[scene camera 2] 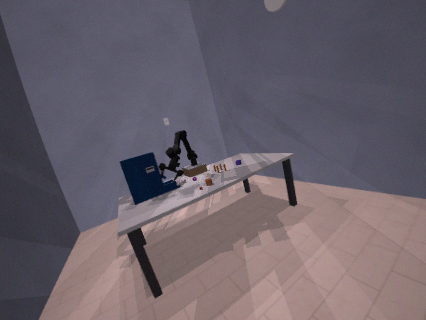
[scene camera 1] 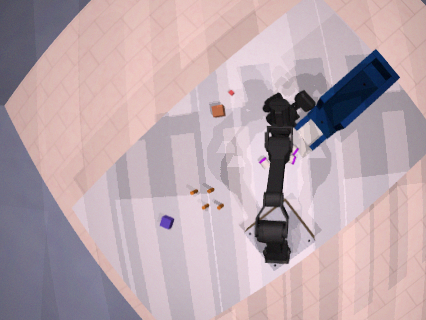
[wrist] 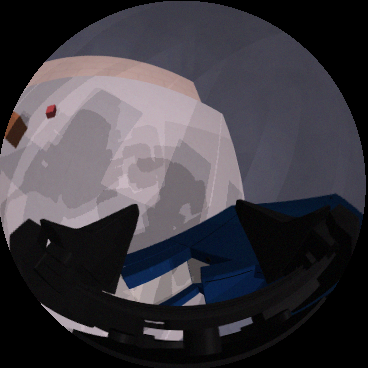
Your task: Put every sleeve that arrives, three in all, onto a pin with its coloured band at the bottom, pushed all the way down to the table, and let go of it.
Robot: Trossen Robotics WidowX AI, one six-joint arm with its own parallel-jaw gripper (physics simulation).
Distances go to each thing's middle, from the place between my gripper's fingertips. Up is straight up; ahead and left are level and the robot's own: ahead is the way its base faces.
I see my gripper 11 cm past the blue dispenser box (scene camera 1: 356,91), 10 cm to the left of it and 5 cm below it.
